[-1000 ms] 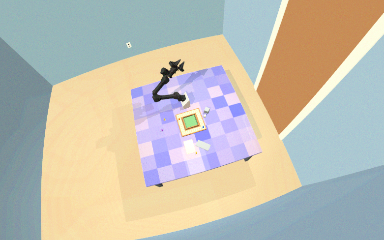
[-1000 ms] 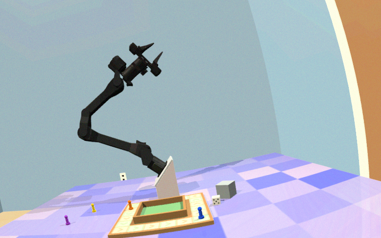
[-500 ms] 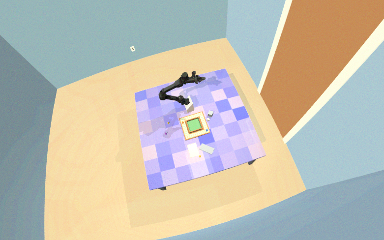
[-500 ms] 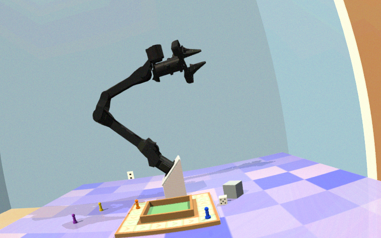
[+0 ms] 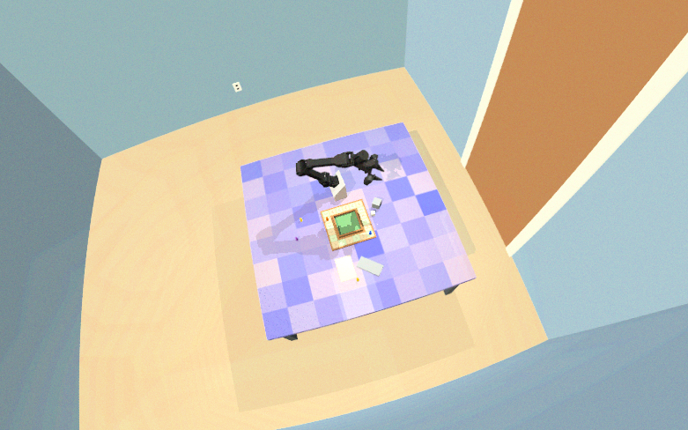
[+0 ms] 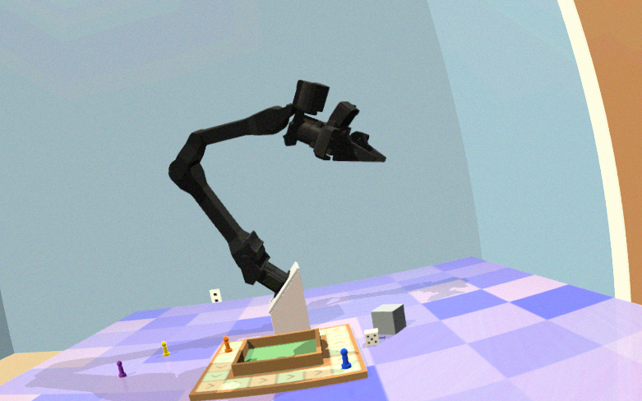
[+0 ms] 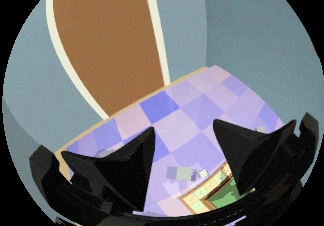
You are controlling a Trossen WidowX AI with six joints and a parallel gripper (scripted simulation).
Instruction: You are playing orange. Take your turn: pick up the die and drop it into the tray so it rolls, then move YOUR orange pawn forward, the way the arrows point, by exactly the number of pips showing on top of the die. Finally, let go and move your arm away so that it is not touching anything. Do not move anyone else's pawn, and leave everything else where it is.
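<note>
The white die is 40 mm ahead of my gripper tip, 80 mm to the right of it and 330 mm below it. The rest, counted from my gripper tip: grey cube: 10 mm behind, 30 mm to the right, 320 mm below; blue pawn: 180 mm ahead, 130 mm to the right, 320 mm below; orange pawn: 370 mm to the right, 320 mm below.
</note>
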